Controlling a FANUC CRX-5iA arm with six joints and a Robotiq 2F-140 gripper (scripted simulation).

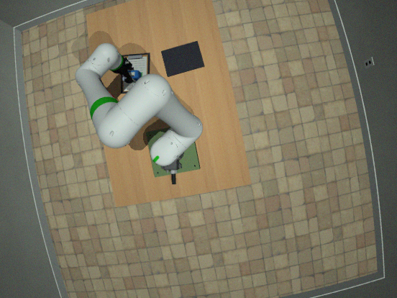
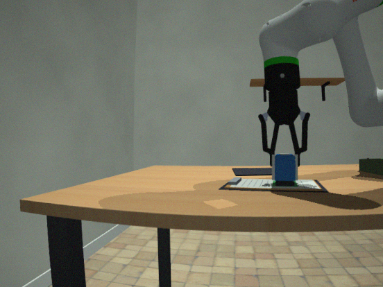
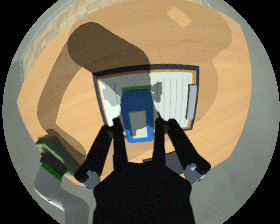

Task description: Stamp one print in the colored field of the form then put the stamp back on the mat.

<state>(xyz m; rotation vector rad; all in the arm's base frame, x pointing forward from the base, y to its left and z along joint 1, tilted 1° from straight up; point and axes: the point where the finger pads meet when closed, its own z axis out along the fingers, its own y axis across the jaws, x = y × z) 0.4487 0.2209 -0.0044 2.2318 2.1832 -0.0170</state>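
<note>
Right now the blue stamp is 1 cm below my hand. The rest, counted from my hand: form (4 cm ahead, 4 cm below); then dark mat (10 cm ahead, 30 cm to the right, 4 cm below).
</note>
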